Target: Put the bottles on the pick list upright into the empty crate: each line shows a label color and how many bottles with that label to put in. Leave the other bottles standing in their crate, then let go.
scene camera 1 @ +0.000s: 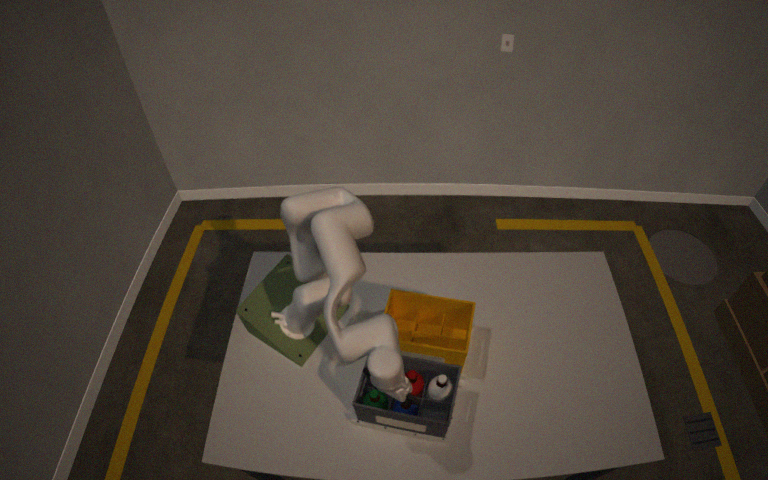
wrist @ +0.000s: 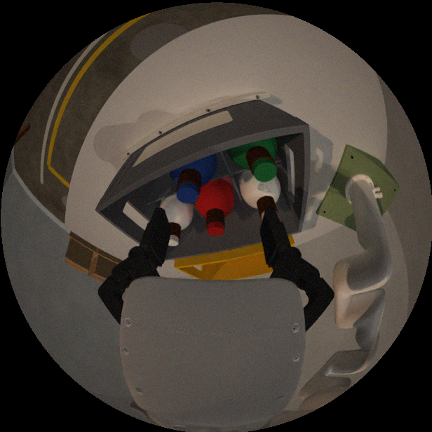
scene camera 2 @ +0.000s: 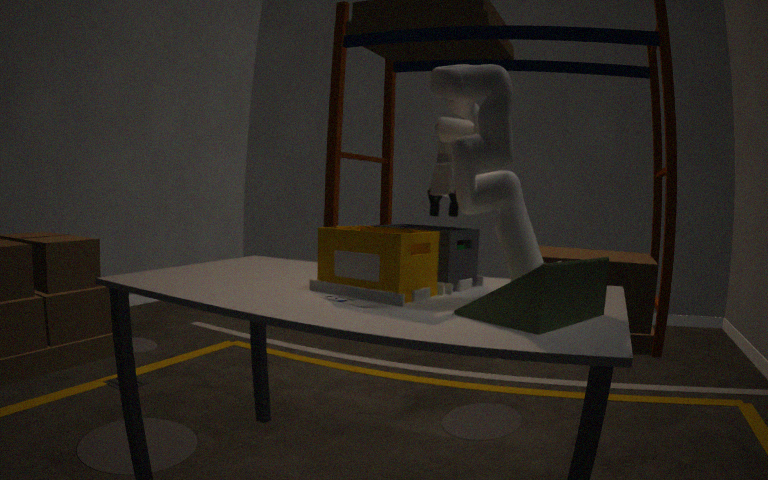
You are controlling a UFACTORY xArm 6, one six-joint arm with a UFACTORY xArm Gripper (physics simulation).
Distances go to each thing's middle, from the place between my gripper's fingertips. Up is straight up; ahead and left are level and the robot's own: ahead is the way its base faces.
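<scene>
So you can picture the blue bottle (wrist: 189, 178), my gripper's 120 mm above it, 10 mm to the left of it and 30 mm short of it. There's a green bottle (wrist: 258, 157) that's 120 mm below my hand, 30 mm to the left of it and 50 mm behind it, and a red bottle (wrist: 216, 199) that's 120 mm below my hand as well, 70 mm ahead of it and 70 mm to the left of it.
</scene>
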